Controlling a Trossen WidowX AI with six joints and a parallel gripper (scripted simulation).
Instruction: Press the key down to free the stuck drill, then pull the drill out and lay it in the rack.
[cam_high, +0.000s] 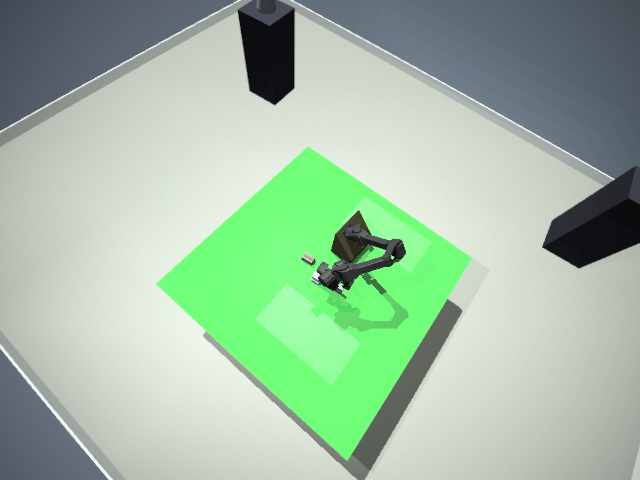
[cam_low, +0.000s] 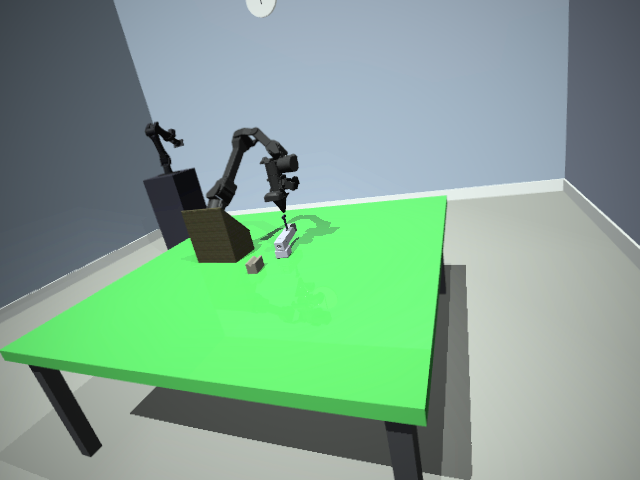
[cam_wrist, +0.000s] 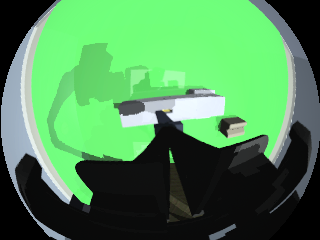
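Now: the yellow drill 9 cm below my gripper tip and 5 cm to the right of it. Also, from my gripper tip: grey block (10 cm below, 3 cm to the right); rack (20 cm to the right, 13 cm below, 7 cm behind).
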